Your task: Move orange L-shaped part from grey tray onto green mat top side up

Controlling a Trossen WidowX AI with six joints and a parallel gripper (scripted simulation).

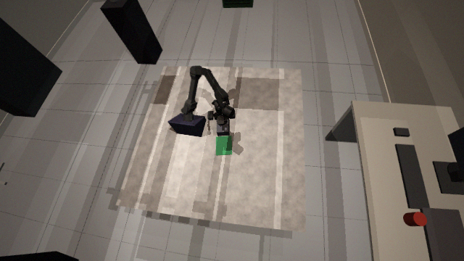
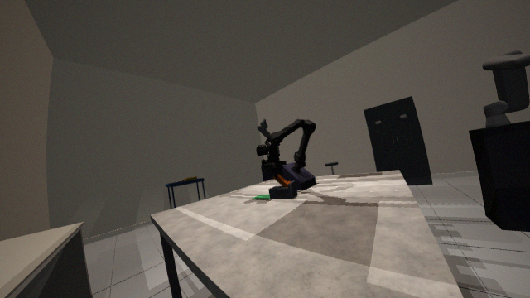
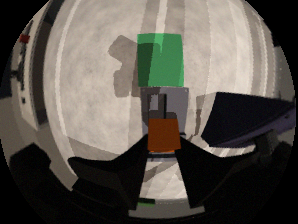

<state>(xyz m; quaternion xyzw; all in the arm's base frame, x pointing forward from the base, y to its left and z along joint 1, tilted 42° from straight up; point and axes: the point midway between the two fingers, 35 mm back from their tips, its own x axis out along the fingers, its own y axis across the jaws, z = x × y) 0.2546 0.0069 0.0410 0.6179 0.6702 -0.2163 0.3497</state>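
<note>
Now: the green mat 20 mm ahead of my gripper tip, 140 mm to the right of it and 140 mm below it. Also, from my gripper tip: orange L-shaped part (20 mm behind, 30 mm to the left, 30 mm below).
</note>
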